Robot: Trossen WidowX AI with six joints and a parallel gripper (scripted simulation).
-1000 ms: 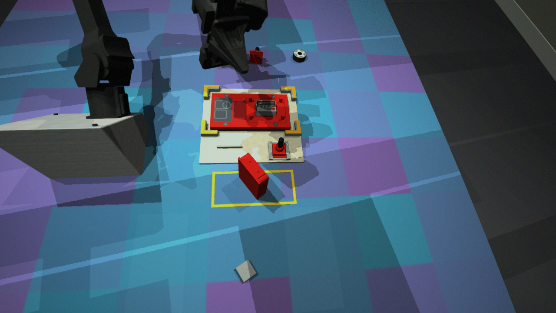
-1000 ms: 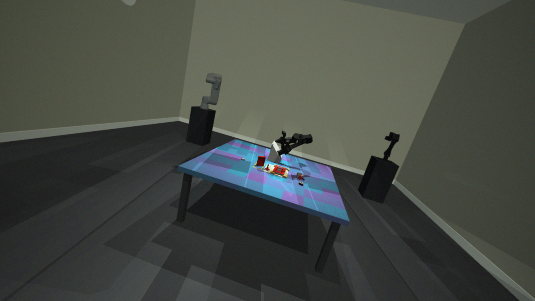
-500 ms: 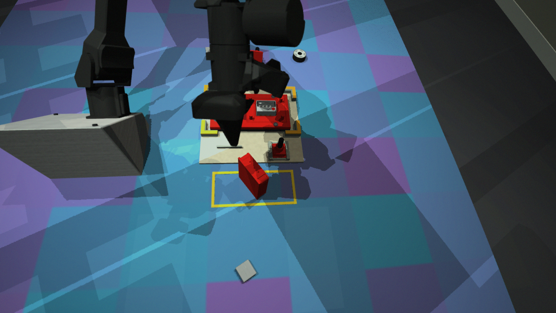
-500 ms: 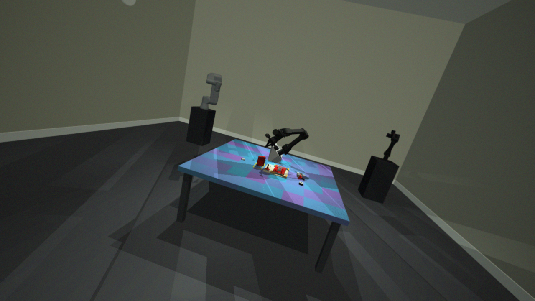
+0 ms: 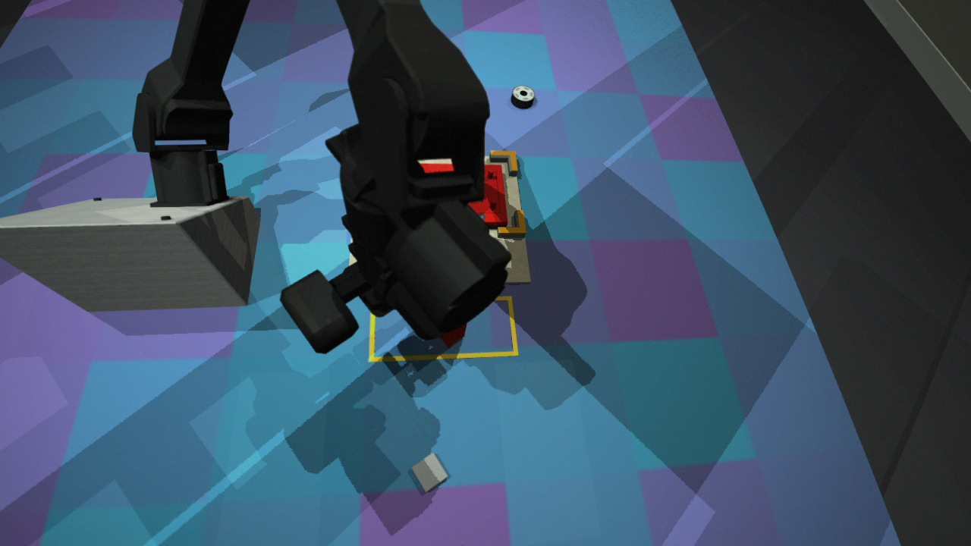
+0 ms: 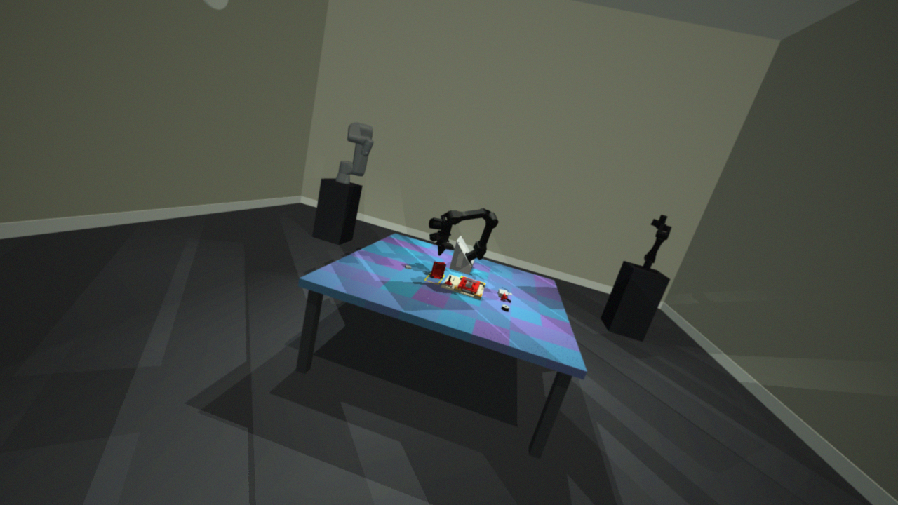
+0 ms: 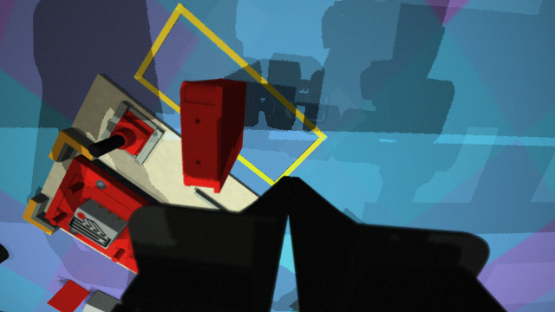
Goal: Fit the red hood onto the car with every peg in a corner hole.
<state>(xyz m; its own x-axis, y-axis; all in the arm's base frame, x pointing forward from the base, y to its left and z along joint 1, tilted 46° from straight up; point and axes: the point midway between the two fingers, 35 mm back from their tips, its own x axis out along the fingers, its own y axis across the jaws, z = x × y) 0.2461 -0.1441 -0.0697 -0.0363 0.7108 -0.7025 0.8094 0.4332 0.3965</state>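
My gripper tip is now 70 mm above the red hood, 50 mm short of it and 20 mm to the right of it. Also, from my gripper tip: wheel (440 mm to the left, 210 mm ahead, 110 mm below); then grey engine block (230 mm to the left, 100 mm below, 90 mm ahead); then jig (210 mm to the left, 110 mm below, 60 mm ahead).
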